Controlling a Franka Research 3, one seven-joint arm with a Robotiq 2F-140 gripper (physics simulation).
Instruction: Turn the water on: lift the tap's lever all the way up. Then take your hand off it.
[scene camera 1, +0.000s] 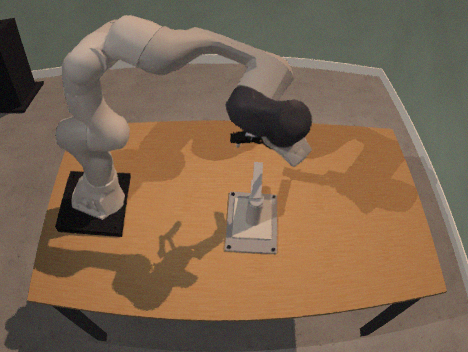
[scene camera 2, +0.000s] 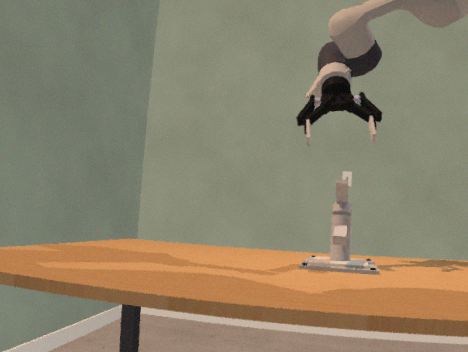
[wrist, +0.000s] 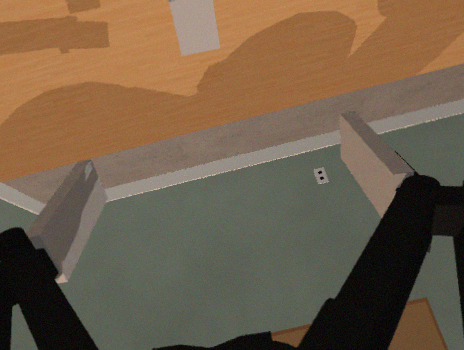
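The grey-white tap (scene camera 1: 253, 216) (scene camera 2: 341, 251) stands upright on its base plate (scene camera 1: 250, 245). Its lever (scene camera 1: 257, 179) (scene camera 2: 341, 191) (wrist: 196, 27) rises from the top of the tap, slanting up and away toward the far side of the table. Whether it is at the very end of its travel I cannot tell. My gripper (scene camera 2: 341, 143) (wrist: 217, 158) is wide open with nothing between its fingers. It hangs above the lever, apart from it, with a visible gap. In scene camera 1 the arm's wrist hides most of the gripper.
The tap's plate is on the wooden table (scene camera 1: 330, 260) (scene camera 2: 200, 285), with dark bolts at its corners. The arm's black base (scene camera 1: 90, 227) stands at the table's left in scene camera 1. A dark cabinet (scene camera 1: 12, 70) stands on the floor beyond. Arm shadows cross the table.
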